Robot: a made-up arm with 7 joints. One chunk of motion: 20 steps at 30 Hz.
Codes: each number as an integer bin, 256 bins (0 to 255) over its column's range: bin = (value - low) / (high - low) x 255, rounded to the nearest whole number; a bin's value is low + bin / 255 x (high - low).
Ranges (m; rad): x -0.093..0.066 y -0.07..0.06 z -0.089..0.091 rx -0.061..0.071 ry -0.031..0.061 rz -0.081..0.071
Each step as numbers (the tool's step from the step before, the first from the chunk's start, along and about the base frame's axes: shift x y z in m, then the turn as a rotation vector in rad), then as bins.
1 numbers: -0.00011 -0.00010 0.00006 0.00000 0.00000 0.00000
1 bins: 149 137 126 118 86 136
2 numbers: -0.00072 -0.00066 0.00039 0.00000 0.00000 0.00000
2 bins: 148 136 127 118 86 136
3 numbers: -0.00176 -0.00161 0.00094 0.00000 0.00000 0.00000
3 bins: 146 134 127 118 86 136
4 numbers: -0.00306 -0.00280 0.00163 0.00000 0.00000 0.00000
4 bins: 144 132 128 118 86 136
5 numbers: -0.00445 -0.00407 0.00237 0.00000 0.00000 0.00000
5 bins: 142 129 129 118 86 136
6 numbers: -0.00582 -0.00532 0.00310 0.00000 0.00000 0.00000
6 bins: 140 127 130 118 86 136
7 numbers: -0.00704 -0.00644 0.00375 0.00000 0.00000 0.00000
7 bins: 138 125 131 118 86 136
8 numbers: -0.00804 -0.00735 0.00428 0.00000 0.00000 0.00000
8 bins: 136 123 132 118 86 136
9 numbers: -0.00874 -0.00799 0.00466 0.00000 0.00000 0.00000
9 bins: 135 122 133 118 86 136
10 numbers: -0.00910 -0.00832 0.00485 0.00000 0.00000 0.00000
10 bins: 135 121 133 118 86 136
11 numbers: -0.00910 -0.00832 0.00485 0.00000 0.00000 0.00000
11 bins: 135 121 133 118 86 136
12 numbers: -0.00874 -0.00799 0.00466 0.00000 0.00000 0.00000
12 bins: 135 122 133 118 86 136
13 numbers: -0.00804 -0.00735 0.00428 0.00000 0.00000 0.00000
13 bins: 136 123 132 118 86 136
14 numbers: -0.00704 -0.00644 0.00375 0.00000 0.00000 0.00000
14 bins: 138 125 131 118 86 136
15 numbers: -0.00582 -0.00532 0.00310 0.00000 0.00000 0.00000
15 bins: 140 127 130 118 86 136
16 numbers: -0.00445 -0.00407 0.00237 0.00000 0.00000 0.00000
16 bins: 142 129 129 118 86 136
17 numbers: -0.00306 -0.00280 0.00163 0.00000 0.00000 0.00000
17 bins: 144 132 128 118 86 136
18 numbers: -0.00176 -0.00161 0.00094 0.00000 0.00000 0.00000
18 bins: 146 134 127 118 86 136
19 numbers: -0.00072 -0.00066 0.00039 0.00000 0.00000 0.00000
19 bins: 148 136 127 118 86 136
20 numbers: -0.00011 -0.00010 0.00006 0.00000 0.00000 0.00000
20 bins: 149 137 126 118 86 136
